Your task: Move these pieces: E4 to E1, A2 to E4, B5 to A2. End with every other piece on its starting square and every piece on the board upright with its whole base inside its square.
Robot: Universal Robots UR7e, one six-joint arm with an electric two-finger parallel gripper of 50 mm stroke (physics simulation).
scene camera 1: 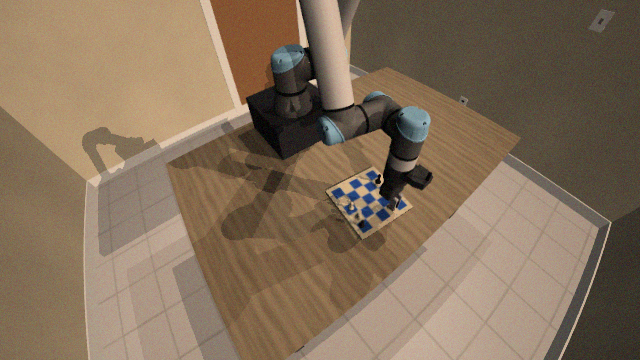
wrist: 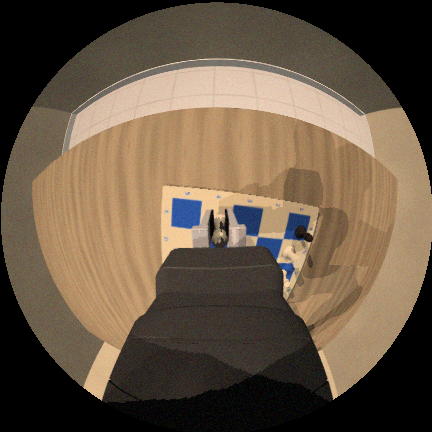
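Observation:
My gripper (scene camera 1: 395, 203) (wrist: 219, 218) is shut on a light-coloured piece (wrist: 219, 236) with a rounded head, low over the far side of the board (scene camera 1: 387, 220) (wrist: 166, 200), around E4. Whether its base touches the board is hidden by the fingers. A black piece (scene camera 1: 378, 179) stands on B5 in the scene view; the gripper body hides B5 in the wrist view. A black pawn (scene camera 1: 361, 224) (wrist: 300, 231) stands on E1. No piece shows on A2.
A white rook (scene camera 1: 357, 217) (wrist: 290, 252) stands on D1, beside the black pawn. A white pawn (scene camera 1: 351, 206) stands on C1 and partly shows in the wrist view (wrist: 285, 280). The board lies on the wooden table (scene camera 1: 280, 270). Arm shadows fall across the first row side.

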